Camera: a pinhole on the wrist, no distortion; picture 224 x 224 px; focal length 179.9 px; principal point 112.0 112.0 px. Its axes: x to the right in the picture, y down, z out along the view. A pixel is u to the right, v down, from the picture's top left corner.
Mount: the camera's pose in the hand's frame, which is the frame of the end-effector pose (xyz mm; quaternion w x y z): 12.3 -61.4 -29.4 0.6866 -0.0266 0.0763 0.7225
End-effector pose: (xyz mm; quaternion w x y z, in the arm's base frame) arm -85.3 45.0 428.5 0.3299 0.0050 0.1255 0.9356
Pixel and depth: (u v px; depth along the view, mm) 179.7 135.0 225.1
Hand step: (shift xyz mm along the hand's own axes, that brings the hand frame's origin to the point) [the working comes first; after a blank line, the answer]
In the camera's frame: 84.7 28.8 225.1

-6.2 54.0 182.8
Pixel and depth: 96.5 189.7 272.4
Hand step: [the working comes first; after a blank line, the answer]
In the camera's frame: -23.5 117.7 272.4

-85.5 -50.0 251.5
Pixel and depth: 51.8 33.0 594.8
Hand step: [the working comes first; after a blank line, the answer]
In the camera's frame: -199.0 -261.2 594.8

323.1 -158.9 566.9
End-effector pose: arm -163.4 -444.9 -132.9 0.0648 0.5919 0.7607 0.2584
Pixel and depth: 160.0 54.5 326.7
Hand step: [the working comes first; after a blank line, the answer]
In the camera's frame: 87.2 -104.4 326.7

133.1 77.4 272.9
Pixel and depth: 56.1 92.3 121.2
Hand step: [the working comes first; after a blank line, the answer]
In the camera's frame: -37.7 -13.3 121.2

35.7 -80.2 94.6
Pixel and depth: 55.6 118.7 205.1
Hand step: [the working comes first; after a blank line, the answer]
In the camera's frame: -64.3 7.6 205.1

21.9 -95.2 182.8
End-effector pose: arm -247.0 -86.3 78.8 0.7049 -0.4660 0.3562 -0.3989
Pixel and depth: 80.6 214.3 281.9
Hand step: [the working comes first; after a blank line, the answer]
In the camera's frame: -49.2 160.3 281.9

-126.0 -75.9 267.7
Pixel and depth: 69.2 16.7 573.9
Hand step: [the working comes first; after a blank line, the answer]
In the camera's frame: -136.5 -304.0 573.9

360.9 -98.2 534.1
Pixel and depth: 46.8 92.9 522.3
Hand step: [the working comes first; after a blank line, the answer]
In the camera's frame: -189.3 -55.5 522.3

112.7 -169.3 509.1
